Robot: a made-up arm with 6 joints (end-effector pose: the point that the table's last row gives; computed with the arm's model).
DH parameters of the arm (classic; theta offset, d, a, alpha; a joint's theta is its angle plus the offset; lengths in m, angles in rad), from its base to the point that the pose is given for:
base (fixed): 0 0.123 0 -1.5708
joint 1: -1.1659 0 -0.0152 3.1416
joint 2: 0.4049 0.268 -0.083 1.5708
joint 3: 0 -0.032 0.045 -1.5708
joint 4: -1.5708 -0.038 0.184 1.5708
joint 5: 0 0.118 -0.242 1.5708
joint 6: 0 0.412 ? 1.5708
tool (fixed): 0 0.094 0 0
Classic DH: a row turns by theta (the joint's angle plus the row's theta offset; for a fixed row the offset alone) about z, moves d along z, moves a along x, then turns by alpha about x.
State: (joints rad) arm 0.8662 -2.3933 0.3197 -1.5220 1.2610 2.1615
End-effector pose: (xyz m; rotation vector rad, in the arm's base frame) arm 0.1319 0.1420 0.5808 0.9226 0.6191 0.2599
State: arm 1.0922 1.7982 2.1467 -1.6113 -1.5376 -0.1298
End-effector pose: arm 0.2590 -0.3425 -0.2925 -1.2321 0.2123 -2.3044
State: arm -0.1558 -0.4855 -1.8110 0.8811 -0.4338 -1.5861
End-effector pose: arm -0.1360 -0.6449 -0.1318 -0.1735 -0.9509 2.2910
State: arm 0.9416 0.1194 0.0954 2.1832 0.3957 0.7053
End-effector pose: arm -0.0263 0.2362 0.2563 0.3861 -0.6539 -0.2945
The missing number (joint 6, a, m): -0.102
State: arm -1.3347 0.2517 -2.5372 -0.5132 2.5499 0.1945
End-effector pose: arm -0.2267 -0.3344 0.6700 -0.1223 1.2784 1.0907
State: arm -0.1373 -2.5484 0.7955 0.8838 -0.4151 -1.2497
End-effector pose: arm -0.0130 0.1454 0.2510 -0.1171 0.1686 -0.5168
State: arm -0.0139 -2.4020 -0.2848 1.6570 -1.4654 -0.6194
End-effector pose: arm -0.2107 -0.6115 0.1941 1.1097 0.0630 1.3526
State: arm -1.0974 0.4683 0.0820 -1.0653 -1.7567 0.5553
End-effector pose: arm -0.0822 -0.5959 0.0115 -0.8955 0.0034 1.5940
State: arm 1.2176 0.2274 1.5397 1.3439 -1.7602 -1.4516
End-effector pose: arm -0.3323 -0.1269 -0.2467 0.3570 -2.0305 0.1239
